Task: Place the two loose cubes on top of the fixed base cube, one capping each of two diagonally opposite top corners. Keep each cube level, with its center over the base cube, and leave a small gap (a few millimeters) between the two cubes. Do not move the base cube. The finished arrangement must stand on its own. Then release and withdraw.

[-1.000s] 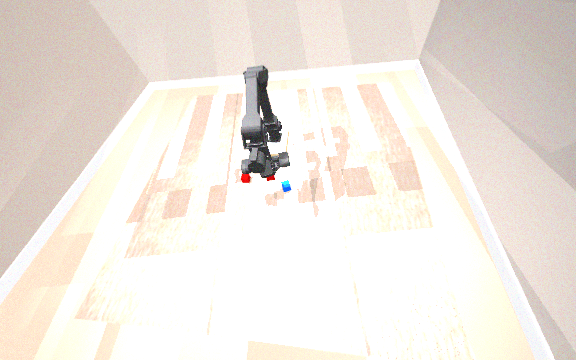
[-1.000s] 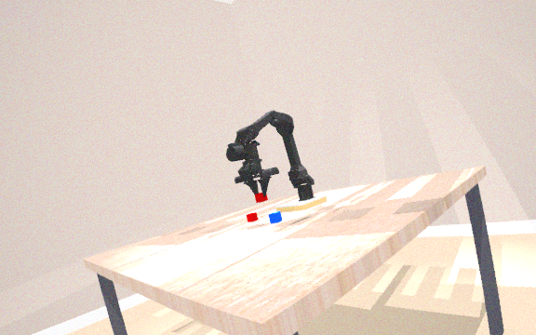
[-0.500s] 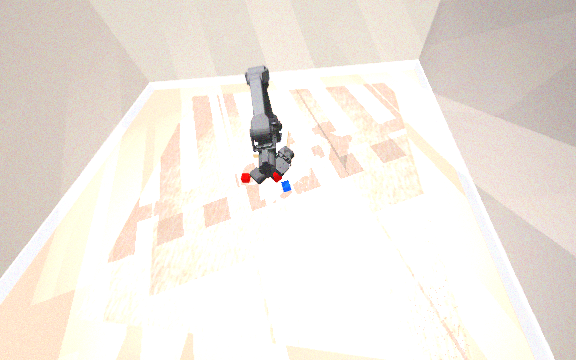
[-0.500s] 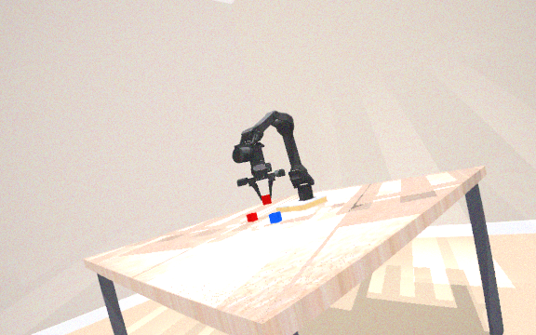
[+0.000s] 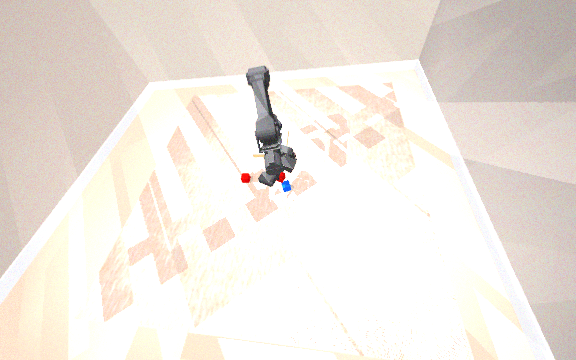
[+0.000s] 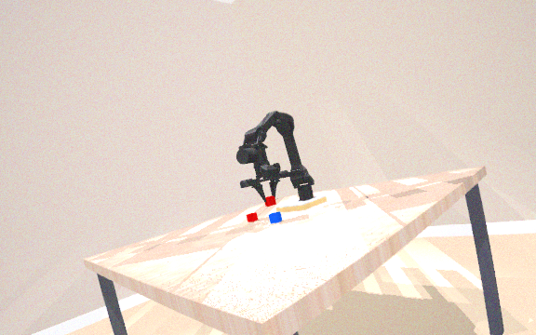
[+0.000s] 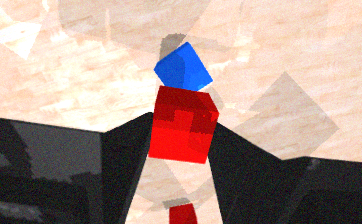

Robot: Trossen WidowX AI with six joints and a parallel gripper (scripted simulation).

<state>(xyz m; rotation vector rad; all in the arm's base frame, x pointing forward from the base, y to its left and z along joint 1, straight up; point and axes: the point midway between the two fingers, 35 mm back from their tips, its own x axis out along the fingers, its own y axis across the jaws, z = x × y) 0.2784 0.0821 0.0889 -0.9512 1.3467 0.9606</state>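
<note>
Right now my gripper tip is 10 mm short of the blue base cube, 20 mm to the right of it and 60 mm above it.
</note>
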